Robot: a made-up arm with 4 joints.
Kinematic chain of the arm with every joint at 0, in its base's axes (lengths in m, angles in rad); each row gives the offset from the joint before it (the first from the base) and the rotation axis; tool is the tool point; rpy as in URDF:
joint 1: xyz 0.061 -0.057 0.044 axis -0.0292 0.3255 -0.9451
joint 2: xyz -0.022 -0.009 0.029 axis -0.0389 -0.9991 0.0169
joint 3: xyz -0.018 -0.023 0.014 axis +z
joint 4: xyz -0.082 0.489 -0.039 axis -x
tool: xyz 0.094 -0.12 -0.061 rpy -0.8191 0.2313 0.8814
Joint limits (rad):
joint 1: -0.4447..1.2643
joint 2: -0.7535..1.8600
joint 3: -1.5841..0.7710
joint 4: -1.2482..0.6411
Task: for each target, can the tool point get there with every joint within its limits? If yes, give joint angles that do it. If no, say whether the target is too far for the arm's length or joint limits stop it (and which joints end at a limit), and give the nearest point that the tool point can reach.
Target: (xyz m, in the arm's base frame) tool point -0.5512 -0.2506 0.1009
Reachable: no: joint limits stop it (at a limit: joint 1, joint 3) | nearest point -0.4231 0.0717 0.0810 | short by 0.347 m
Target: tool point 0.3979 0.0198 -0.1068
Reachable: yes | joints 0.8759 0.2024 -0.5226 -0.4571
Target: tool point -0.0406 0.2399 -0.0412
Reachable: yes | joints -0.1792 0.9071 0.2635 0.3971
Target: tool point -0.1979 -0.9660 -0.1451
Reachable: no: too far | nearest point 0.1478 -0.5096 -0.1302 | short by 0.573 m
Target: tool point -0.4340 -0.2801 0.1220
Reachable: no: joint limits stop it (at a limit: joint 1, joint 3) | nearest point -0.3549 0.0511 0.0944 | short by 0.342 m
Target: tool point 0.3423 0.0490 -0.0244
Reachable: yes | joints 0.8716 -0.0318 -0.4383 0.4556
